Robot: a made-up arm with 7 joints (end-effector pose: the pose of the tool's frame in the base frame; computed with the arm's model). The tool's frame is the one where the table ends. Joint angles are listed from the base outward.
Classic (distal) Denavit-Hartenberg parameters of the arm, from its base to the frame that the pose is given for. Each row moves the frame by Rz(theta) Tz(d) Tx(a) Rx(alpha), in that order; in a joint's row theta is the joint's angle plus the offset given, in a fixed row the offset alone. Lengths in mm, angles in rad.
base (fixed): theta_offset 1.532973; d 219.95; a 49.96; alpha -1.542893
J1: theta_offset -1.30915; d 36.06; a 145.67; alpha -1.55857
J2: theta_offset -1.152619; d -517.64; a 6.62; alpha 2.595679
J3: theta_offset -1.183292; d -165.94; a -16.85; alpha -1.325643
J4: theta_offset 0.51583; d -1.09; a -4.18; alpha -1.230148
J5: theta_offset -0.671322; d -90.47; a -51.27; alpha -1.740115
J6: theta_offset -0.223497; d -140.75; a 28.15; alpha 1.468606
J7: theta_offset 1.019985; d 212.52; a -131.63; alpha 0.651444
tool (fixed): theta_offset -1.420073; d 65.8; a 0; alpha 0
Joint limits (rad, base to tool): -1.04..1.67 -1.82..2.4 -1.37..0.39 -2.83..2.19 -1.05..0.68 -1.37..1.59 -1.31..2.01
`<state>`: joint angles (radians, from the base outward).
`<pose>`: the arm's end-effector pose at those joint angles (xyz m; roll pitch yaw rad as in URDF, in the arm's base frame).
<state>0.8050 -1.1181 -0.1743 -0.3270 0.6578 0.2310 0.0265</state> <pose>-0.2205 -0.0883 0.4183 2.3422 -0.9949 -2.6038</pose>
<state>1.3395 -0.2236 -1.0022 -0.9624 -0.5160 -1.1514 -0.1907</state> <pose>-0.0946 0.1260 0.2178 2.8386 -0.2322 2.2496</pose>
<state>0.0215 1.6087 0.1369 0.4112 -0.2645 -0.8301 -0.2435</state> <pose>-0.3248 -0.3830 0.3310 -2.2123 -1.1464 1.5761</pose>
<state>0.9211 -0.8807 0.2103 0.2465 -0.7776 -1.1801 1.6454</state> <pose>0.2359 0.2561 0.5375 1.8658 0.0945 -3.0835</pose>
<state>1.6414 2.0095 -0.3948 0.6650 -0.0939 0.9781 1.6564</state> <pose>0.2944 0.3624 0.5482 -2.3162 -0.4395 -1.8949</pose>
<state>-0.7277 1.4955 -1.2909 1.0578 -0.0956 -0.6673 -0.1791</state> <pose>-0.2471 -0.5850 0.1943 0.6427 -0.0792 -0.4916</pose>
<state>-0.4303 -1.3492 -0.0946 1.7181 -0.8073 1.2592 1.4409</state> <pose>-0.3277 -0.4376 0.1540 3.0997 -0.9819 2.1186</pose>
